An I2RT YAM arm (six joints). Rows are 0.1 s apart.
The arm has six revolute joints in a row. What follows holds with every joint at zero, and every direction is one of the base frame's. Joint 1 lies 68 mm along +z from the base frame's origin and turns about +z. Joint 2 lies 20 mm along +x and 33.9 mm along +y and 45.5 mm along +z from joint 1 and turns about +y. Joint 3 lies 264 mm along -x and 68.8 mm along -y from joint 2 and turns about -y. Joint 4 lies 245 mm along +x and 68.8 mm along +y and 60 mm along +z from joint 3 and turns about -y. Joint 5 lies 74 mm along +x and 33.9 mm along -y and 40.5 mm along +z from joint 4 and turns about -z. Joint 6 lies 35.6 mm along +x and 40.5 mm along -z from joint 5 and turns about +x. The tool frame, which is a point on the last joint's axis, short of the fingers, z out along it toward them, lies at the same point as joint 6; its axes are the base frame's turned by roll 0, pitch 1.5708 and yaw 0 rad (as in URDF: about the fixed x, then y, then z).
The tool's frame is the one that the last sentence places.
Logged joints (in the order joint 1, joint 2, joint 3, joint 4, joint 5, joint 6), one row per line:
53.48 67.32 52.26 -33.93 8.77 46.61
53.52 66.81 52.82 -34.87 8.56 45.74
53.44 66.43 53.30 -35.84 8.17 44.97
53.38 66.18 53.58 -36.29 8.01 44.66
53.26 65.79 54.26 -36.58 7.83 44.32
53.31 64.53 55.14 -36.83 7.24 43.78
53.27 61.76 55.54 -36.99 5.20 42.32
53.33 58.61 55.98 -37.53 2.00 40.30
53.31 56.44 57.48 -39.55 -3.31 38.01
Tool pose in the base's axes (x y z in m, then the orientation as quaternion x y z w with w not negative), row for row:
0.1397 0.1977 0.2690 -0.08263 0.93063 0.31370 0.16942
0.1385 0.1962 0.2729 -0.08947 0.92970 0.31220 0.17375
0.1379 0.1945 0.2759 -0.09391 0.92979 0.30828 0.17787
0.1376 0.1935 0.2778 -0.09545 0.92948 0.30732 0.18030
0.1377 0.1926 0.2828 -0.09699 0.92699 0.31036 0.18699
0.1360 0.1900 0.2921 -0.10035 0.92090 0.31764 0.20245
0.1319 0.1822 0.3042 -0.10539 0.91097 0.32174 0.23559
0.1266 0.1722 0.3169 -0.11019 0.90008 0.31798 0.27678
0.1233 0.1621 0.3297 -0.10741 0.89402 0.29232 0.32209
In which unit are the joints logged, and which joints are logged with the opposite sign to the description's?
The joints are logged in degrees. Opposite sign: joint 5.
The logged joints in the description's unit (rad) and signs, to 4 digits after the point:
0.9334 1.1750 0.9121 -0.5922 -0.1531 0.8135
0.9341 1.1661 0.9219 -0.6086 -0.1494 0.7983
0.9327 1.1594 0.9303 -0.6255 -0.1426 0.7849
0.9317 1.1551 0.9351 -0.6334 -0.1398 0.7795
0.9296 1.1483 0.9470 -0.6384 -0.1367 0.7735
0.9304 1.1263 0.9624 -0.6428 -0.1264 0.7641
0.9297 1.0779 0.9694 -0.6456 -0.0908 0.7386
0.9308 1.0229 0.9770 -0.6550 -0.0349 0.7034
0.9304 0.9851 1.0032 -0.6903 0.0578 0.6634

